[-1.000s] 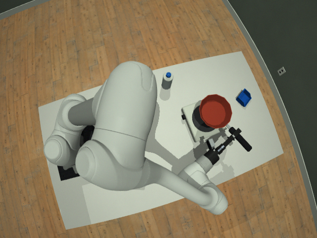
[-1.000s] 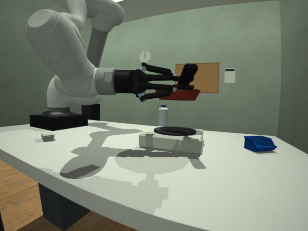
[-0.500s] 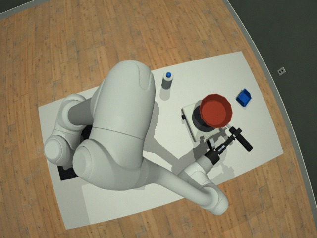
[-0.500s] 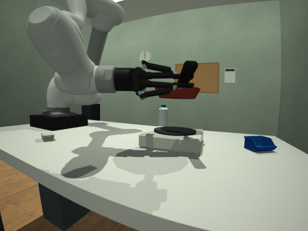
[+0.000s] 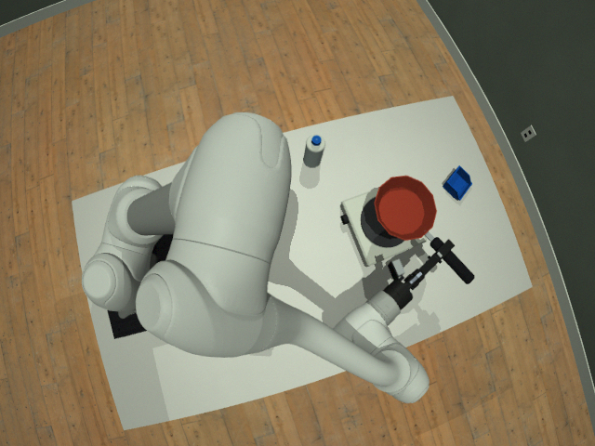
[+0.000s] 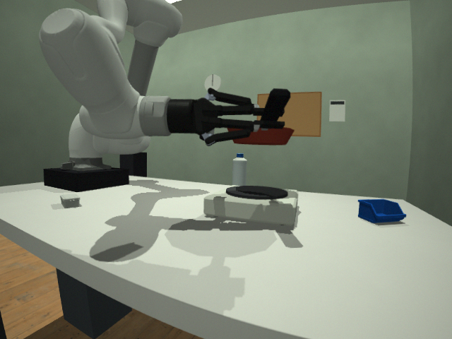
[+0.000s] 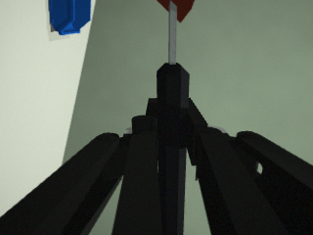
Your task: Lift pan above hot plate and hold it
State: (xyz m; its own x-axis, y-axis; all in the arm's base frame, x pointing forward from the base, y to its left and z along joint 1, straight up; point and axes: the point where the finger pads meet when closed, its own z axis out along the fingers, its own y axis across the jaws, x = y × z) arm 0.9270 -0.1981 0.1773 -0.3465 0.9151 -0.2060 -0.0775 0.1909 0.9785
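The red pan lies 10 cm to the left of my hand, 4 cm behind it and 2 cm below it. From my hand the other things lie so: blue bin 30 cm ahead, 23 cm below, 22 cm to the left; then hot plate 22 cm below, 16 cm to the left, 8 cm behind; then small grey box 59 cm behind, 24 cm below, 9 cm to the right.
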